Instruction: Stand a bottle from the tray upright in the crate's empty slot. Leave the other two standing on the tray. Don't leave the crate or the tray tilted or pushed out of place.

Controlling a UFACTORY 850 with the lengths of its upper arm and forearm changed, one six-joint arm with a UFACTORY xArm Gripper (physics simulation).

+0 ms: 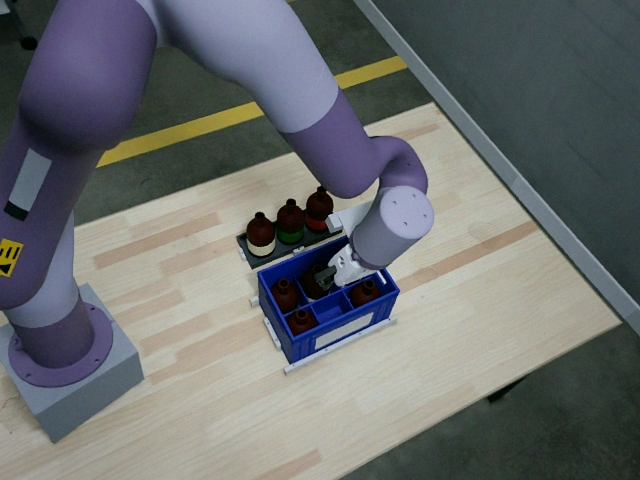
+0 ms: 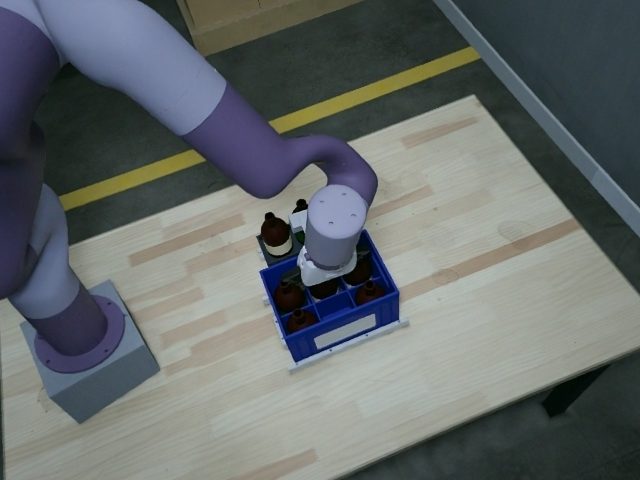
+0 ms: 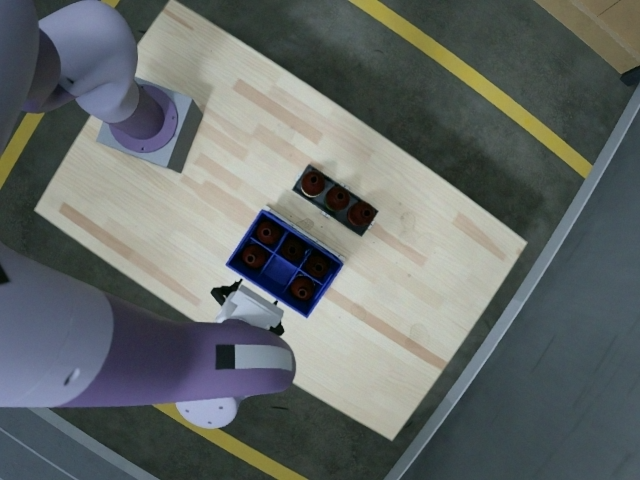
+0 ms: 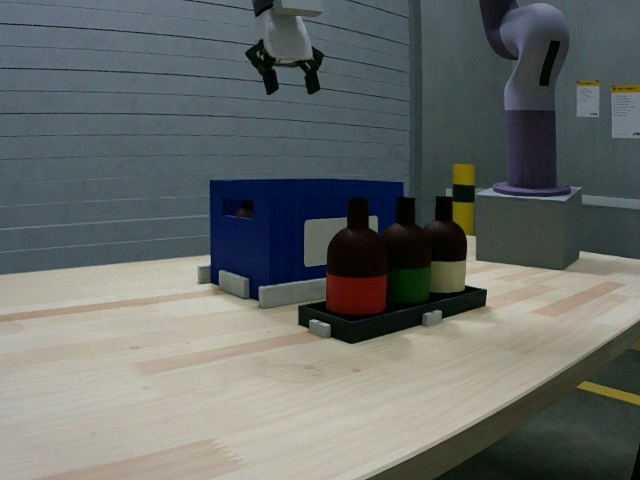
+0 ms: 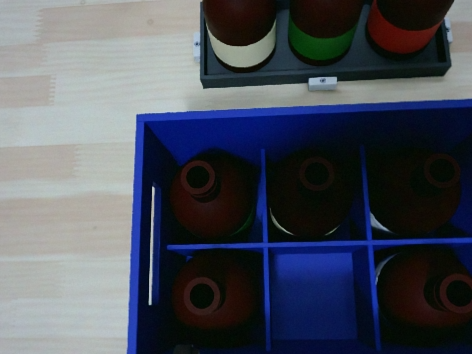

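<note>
Three brown bottles stand upright on the dark tray [image 1: 281, 251] [image 3: 356, 228] [image 4: 361, 330] [image 5: 250, 80]: cream label [image 1: 261, 235] [image 3: 312, 183] [image 4: 447, 258] [image 5: 241, 35], green label [image 1: 290, 222] [image 3: 337, 197] [image 4: 405, 258] [image 5: 325, 30], red label [image 1: 319, 209] [image 3: 361, 212] [image 4: 356, 273] [image 5: 407, 25]. The blue crate [image 1: 382, 310] [image 4: 242, 248] [image 5: 300, 125] sits level with several brown bottles. Its empty slot [image 1: 330, 307] [image 3: 280, 269] [image 5: 312, 295] is the middle one of the row away from the tray. My gripper [image 3: 257, 292] [image 4: 291, 85] is open and empty, high above the crate, pointing down.
Grey stop strips [image 1: 341, 345] [image 4: 294, 293] border the crate, and small grey blocks [image 4: 432, 317] [image 5: 322, 83] touch the tray. A narrow strip of table separates crate and tray. The arm's grey base block [image 1: 93, 392] [image 3: 183, 139] stands at one end of the table.
</note>
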